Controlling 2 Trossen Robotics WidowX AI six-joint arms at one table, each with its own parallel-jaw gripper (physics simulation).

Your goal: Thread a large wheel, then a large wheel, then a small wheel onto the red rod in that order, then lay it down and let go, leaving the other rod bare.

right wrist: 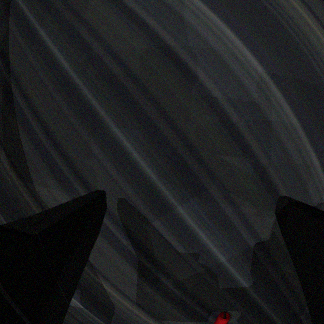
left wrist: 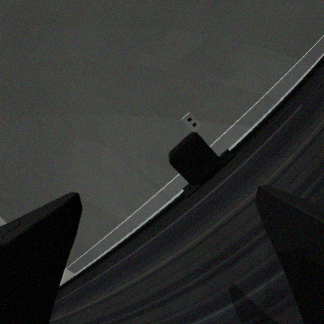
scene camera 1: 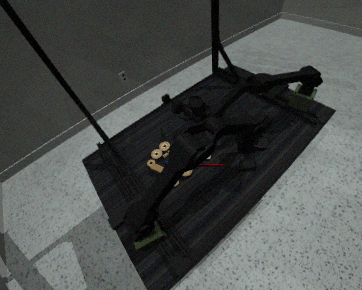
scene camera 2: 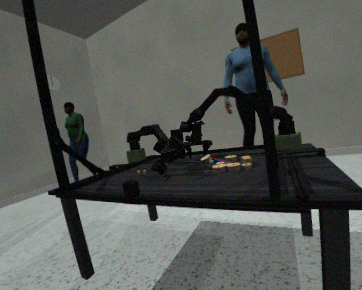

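Pixels of known places: left gripper, fingertip midpoint: (left wrist: pixel 169 199) (scene camera 2: pixel 155 161); right gripper, fingertip midpoint: (right wrist: pixel 195 203) (scene camera 1: pixel 243 157) (scene camera 2: pixel 197 157); left arm's base at its link origin: (scene camera 1: pixel 305 91) (scene camera 2: pixel 135 149); right arm's base at its link origin: (scene camera 1: pixel 144 228) (scene camera 2: pixel 287 134).
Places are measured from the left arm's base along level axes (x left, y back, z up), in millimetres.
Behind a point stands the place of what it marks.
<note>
The red rod (scene camera 1: pixel 212 164) {x -204, y -584, z -93 mm} (scene camera 2: pixel 220 159) (right wrist: pixel 222 318) {x -161, y -555, z -93 mm} lies on the table, its end at the bottom edge of the right wrist view. A bit of the blue rod (scene camera 1: pixel 166 161) {x -392, y -691, z -93 mm} shows past the right arm. Large wheels (scene camera 1: pixel 164 146) {x -459, y -631, z -91 mm} (scene camera 1: pixel 156 153) {x -462, y -687, z -86 mm} (scene camera 1: pixel 187 173) {x -266, y -688, z -81 mm} and small wheels (scene camera 1: pixel 151 163) {x -440, y -746, z -87 mm} (scene camera 1: pixel 176 183) {x -279, y -751, z -87 mm} lie around the rods; the arm hides part of them. Another large wheel (scene camera 2: pixel 206 158) {x -294, y -560, z -74 mm} is tilted. My right gripper (scene camera 1: pixel 260 136) (scene camera 2: pixel 198 146) (right wrist: pixel 195 203) {x -106, y -476, z -97 mm} is open and empty, low over the table near the red rod. My left gripper (scene camera 1: pixel 177 109) {x -542, y -398, z -13 mm} (scene camera 2: pixel 159 161) {x -542, y -398, z -13 mm} (left wrist: pixel 169 199) {x -542, y -398, z -13 mm} is open and empty, away from the wheels.
A wooden block (scene camera 1: pixel 157 168) {x -391, y -749, z -71 mm} (scene camera 2: pixel 247 158) {x -419, y -750, z -71 mm} lies among the wheels. Two tiny tan pieces (scene camera 2: pixel 141 171) {x -362, y -217, z -88 mm} lie apart from them. A black box (scene camera 1: pixel 166 99) {x -674, y -365, z -65 mm} (scene camera 2: pixel 130 188) {x -701, y -365, z -66 mm} (left wrist: pixel 194 158) {x -673, y -359, z -66 mm} stands at the table edge. Black frame posts (scene camera 1: pixel 215 37) {x -576, y 53, z 155 mm} (scene camera 2: pixel 44 95) {x -590, y 54, z 345 mm} rise from the table. The arms cross above it.
</note>
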